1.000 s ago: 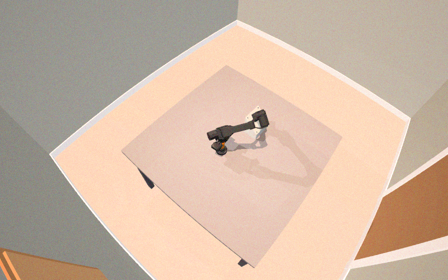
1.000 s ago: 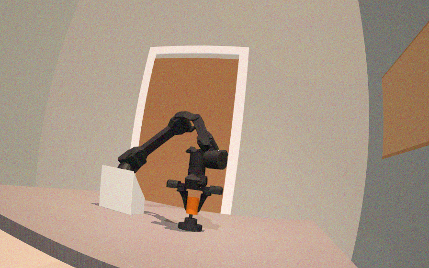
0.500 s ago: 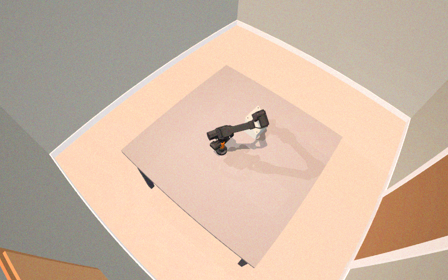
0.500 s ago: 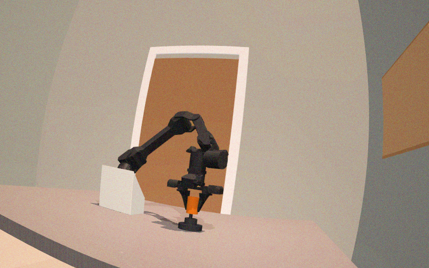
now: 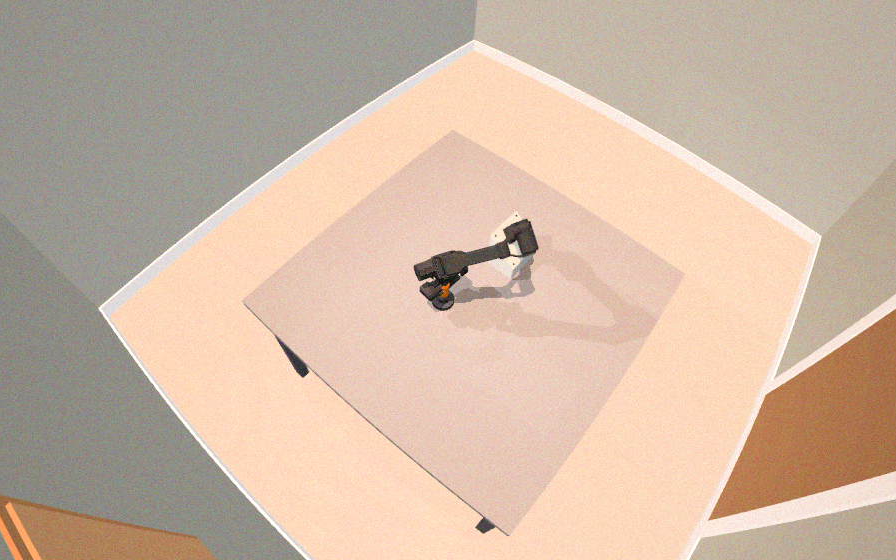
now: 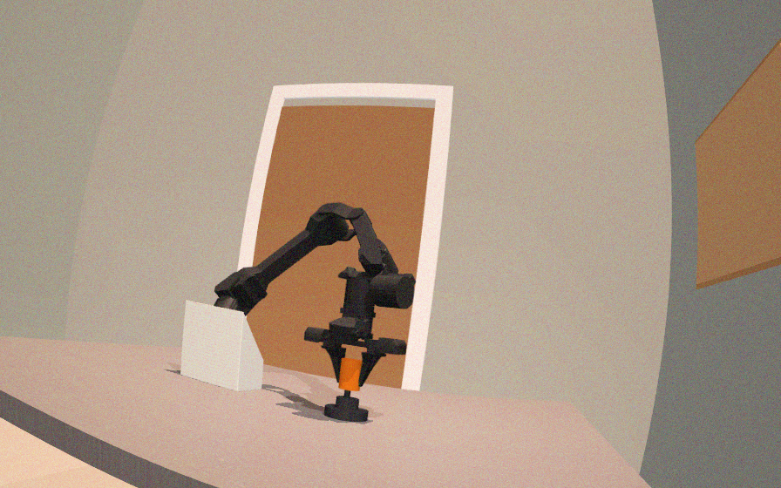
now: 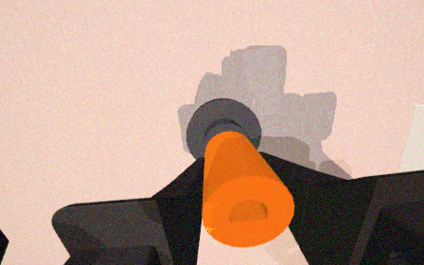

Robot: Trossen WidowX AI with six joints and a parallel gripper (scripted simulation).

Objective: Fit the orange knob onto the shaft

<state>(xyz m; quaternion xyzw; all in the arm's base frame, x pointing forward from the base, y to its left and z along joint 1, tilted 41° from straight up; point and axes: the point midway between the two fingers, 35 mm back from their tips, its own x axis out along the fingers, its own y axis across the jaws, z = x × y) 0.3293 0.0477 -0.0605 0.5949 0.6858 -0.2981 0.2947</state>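
The orange knob lies 2 cm above my gripper tip. The rest, counted from my gripper tip: pedestal 4 cm below.
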